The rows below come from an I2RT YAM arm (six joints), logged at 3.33 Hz.
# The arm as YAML. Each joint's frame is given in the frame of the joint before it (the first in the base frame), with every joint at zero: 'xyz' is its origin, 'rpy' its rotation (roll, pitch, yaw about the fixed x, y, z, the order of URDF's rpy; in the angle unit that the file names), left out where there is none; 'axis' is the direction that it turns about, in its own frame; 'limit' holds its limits. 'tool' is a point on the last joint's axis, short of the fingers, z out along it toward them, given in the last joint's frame.
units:
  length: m
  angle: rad
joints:
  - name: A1
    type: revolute
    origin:
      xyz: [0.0, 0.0, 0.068]
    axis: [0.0, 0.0, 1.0]
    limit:
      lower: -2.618
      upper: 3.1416
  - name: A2
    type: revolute
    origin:
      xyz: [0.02, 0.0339, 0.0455]
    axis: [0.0, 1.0, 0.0]
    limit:
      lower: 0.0
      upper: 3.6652
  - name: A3
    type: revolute
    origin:
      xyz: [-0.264, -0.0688, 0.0]
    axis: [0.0, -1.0, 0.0]
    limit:
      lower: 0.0
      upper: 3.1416
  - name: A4
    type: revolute
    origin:
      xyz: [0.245, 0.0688, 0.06]
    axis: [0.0, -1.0, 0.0]
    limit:
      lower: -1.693
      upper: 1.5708
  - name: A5
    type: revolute
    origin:
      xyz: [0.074, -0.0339, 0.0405]
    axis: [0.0, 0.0, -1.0]
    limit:
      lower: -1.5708
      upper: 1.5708
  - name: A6
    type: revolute
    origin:
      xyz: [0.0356, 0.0, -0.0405]
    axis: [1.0, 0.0, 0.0]
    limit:
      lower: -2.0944
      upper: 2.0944
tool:
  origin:
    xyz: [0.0, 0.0, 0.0]
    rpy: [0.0, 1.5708, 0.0]
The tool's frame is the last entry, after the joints.
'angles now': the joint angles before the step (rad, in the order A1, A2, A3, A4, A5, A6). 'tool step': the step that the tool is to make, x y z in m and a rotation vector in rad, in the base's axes. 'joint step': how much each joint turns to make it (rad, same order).
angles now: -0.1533 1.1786 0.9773 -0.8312 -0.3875 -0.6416
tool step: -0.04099 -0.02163 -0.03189 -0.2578 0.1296 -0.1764
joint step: -0.0944 -0.1240 -0.1665 -0.0484 0.2842 -0.0604
